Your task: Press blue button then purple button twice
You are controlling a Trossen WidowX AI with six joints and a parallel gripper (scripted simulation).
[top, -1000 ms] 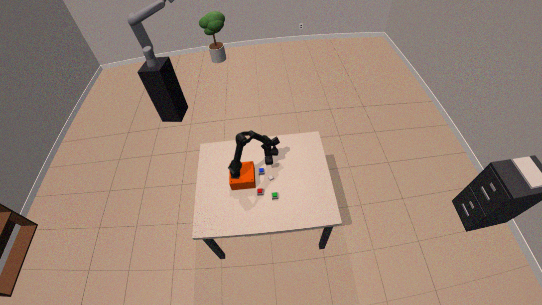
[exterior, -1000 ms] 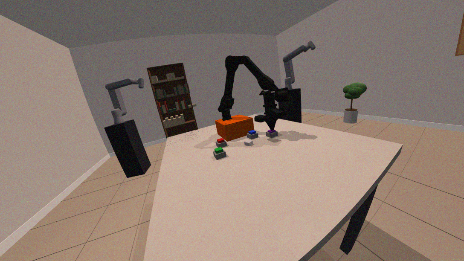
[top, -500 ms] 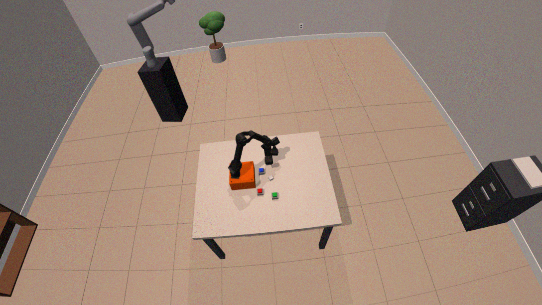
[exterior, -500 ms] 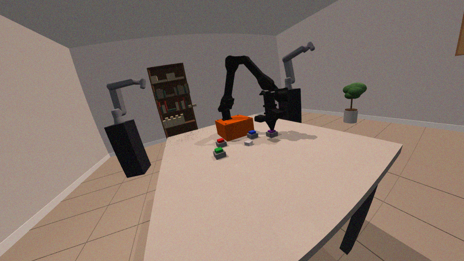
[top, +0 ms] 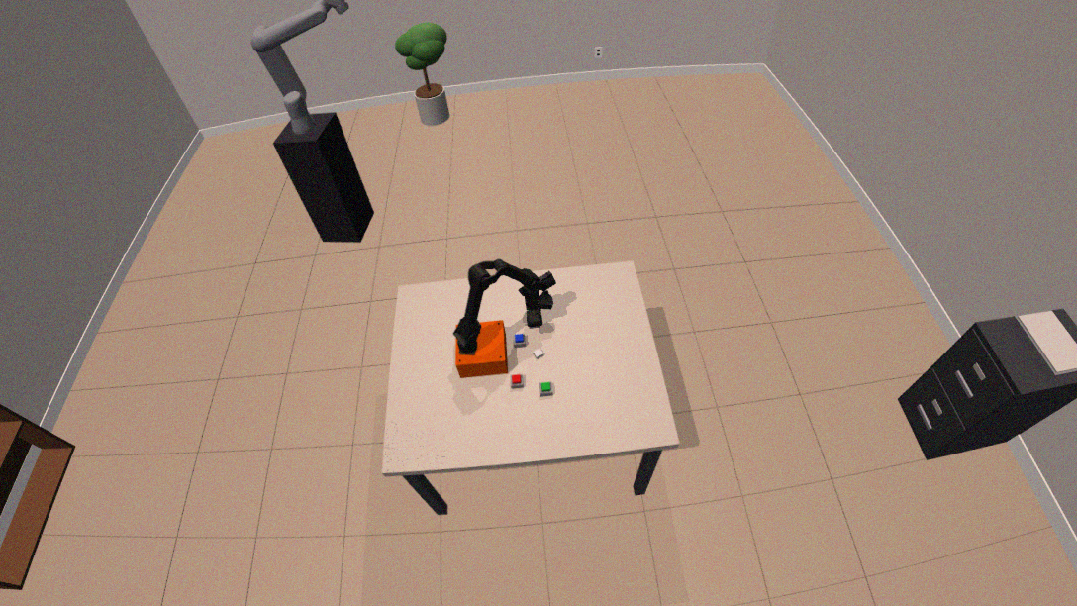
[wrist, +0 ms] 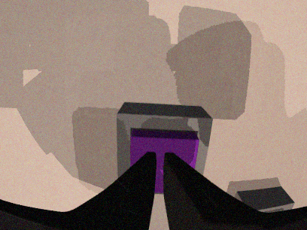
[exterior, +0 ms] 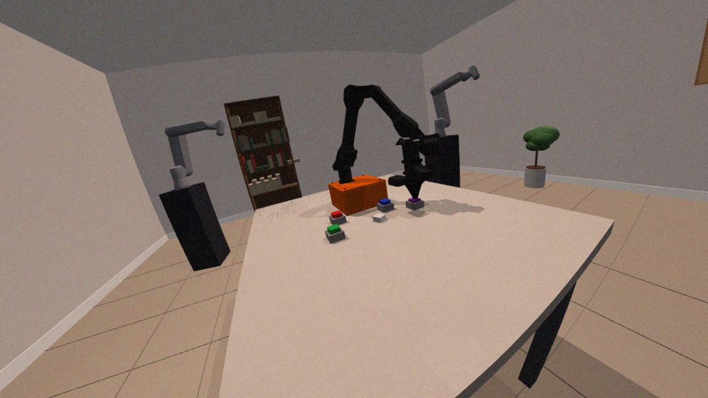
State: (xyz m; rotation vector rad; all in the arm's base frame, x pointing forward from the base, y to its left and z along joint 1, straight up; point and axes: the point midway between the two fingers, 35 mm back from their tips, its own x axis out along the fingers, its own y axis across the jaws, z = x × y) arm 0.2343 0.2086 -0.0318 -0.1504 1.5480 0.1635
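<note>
Now: gripper tip 10 mm above the purple button. From my gripper tip the other things lie so: red button 290 mm to the right, 40 mm behind; blue button 100 mm to the right, 50 mm behind; small white block 160 mm to the right, 30 mm ahead, 20 mm below.
</note>
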